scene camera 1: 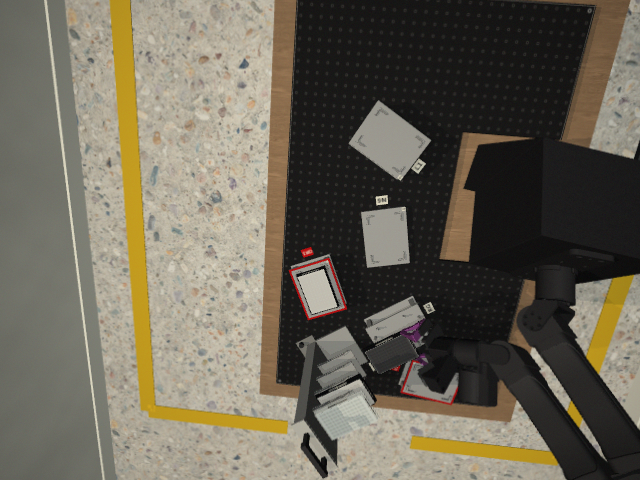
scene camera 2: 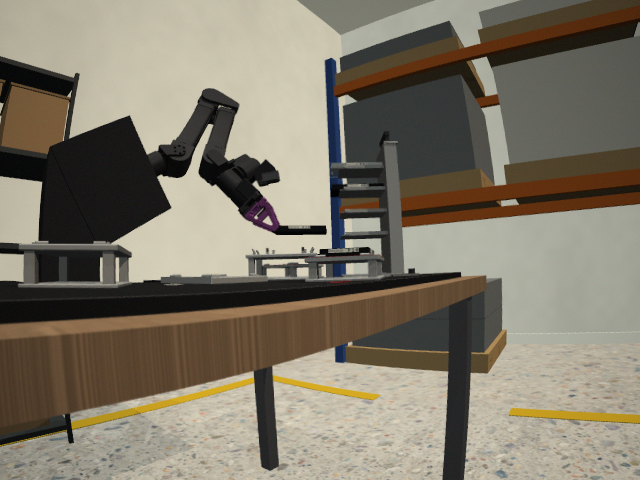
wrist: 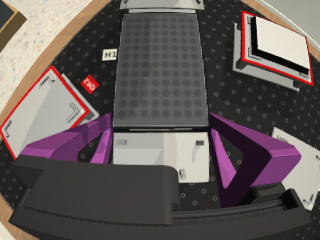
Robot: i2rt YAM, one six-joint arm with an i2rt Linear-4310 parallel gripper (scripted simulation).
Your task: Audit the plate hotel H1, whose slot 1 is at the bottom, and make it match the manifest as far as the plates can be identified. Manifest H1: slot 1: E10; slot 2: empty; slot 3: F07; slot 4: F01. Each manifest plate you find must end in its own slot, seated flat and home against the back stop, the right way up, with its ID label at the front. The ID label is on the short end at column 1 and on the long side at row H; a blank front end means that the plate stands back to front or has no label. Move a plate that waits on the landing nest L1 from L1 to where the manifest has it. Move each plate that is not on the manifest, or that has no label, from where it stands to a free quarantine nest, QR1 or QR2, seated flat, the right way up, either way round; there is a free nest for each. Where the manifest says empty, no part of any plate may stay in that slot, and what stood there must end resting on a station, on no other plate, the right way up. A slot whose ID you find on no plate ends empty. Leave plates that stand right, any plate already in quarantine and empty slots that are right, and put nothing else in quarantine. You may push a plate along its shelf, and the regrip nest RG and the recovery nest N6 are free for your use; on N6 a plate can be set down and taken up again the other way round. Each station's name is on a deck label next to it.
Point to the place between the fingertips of the gripper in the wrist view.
160,118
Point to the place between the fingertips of the gripper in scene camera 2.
At 279,231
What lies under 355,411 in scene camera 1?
A white well plate.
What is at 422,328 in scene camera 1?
The gripper.
